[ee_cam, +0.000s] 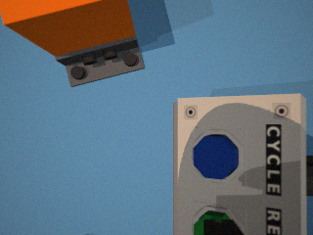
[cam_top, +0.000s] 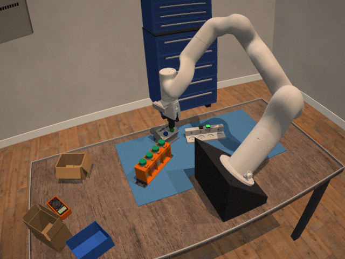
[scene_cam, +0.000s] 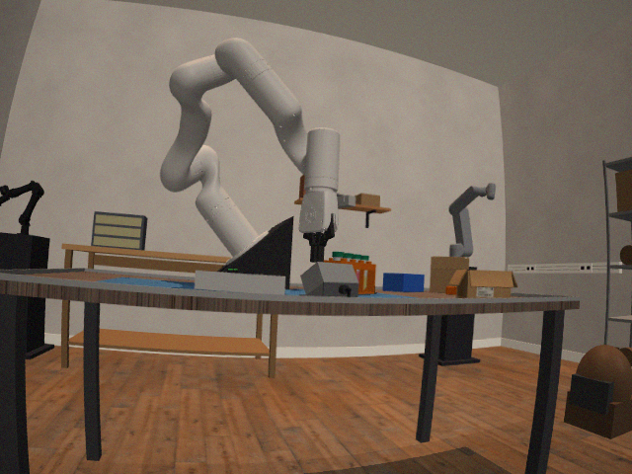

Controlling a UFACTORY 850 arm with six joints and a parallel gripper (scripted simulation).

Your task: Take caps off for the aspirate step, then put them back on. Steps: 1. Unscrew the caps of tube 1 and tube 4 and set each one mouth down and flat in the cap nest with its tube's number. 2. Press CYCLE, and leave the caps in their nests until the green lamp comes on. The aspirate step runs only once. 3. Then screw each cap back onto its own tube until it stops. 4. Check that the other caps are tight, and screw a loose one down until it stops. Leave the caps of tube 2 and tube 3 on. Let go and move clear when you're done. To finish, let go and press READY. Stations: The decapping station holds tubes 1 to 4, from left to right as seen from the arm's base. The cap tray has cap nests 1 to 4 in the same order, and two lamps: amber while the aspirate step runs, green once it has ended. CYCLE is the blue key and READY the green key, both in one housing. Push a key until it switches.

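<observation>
Now: the green key 40 mm below my hand. From my hand the other things lie so: blue key 40 mm to the left, 40 mm below, 20 mm behind; then grey key housing 50 mm below, 20 mm to the left, 10 mm ahead; then multimeter 660 mm to the left, 310 mm behind, 90 mm below.
</observation>
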